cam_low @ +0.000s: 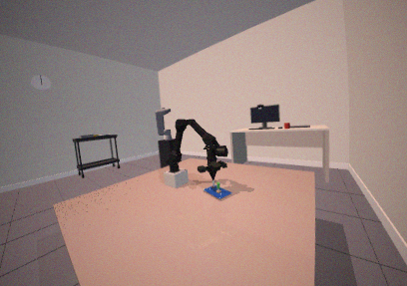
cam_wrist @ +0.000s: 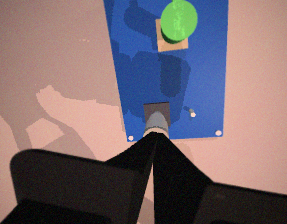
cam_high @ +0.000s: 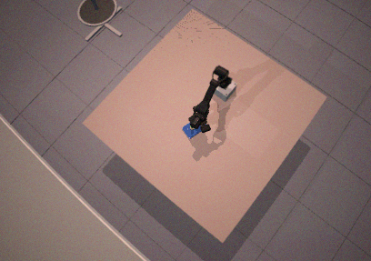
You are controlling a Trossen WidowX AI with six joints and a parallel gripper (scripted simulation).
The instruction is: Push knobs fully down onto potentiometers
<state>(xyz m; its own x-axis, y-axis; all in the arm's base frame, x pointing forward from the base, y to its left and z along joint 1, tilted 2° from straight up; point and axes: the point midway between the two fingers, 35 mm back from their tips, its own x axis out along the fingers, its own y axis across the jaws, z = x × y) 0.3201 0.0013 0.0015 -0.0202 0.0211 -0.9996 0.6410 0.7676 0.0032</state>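
The pale grey knob is 20 mm below my gripper tip. From my gripper tip the other things lie so: green knob 50 mm to the right, 50 mm ahead, 10 mm below.
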